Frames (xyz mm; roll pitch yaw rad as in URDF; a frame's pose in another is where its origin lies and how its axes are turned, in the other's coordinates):
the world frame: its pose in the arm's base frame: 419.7 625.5 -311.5 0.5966 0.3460 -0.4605
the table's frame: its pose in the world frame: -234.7 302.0 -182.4 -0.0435 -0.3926 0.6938
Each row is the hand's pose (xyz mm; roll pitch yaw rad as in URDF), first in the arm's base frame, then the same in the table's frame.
Working: the arm's base frame: its pose in the table's frame: -118.5 -658.5 905.5 -0.6840 0.3932 -0.1177

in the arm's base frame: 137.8 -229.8 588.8 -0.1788 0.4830 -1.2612
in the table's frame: 259.6 -507.9 1408.3 -0.7535 -0.0565 -1.3670
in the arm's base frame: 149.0 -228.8 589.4 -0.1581 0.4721 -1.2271
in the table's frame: 269.9 -508.0 1403.9 -0.7502 -0.0489 -1.3356
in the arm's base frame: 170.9 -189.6 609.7 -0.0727 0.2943 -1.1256
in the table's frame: 291.7 -467.1 1387.2 -0.7199 -0.1390 -1.1550
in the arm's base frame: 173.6 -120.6 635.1 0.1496 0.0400 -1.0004
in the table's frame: 293.2 -397.2 1364.0 -0.5706 -0.2584 -0.8936
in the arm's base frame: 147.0 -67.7 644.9 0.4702 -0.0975 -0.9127
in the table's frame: 264.5 -346.3 1350.4 -0.2928 -0.3006 -0.7297
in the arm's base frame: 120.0 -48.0 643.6 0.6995 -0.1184 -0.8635
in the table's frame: 236.3 -328.4 1348.3 -0.0731 -0.2816 -0.6778
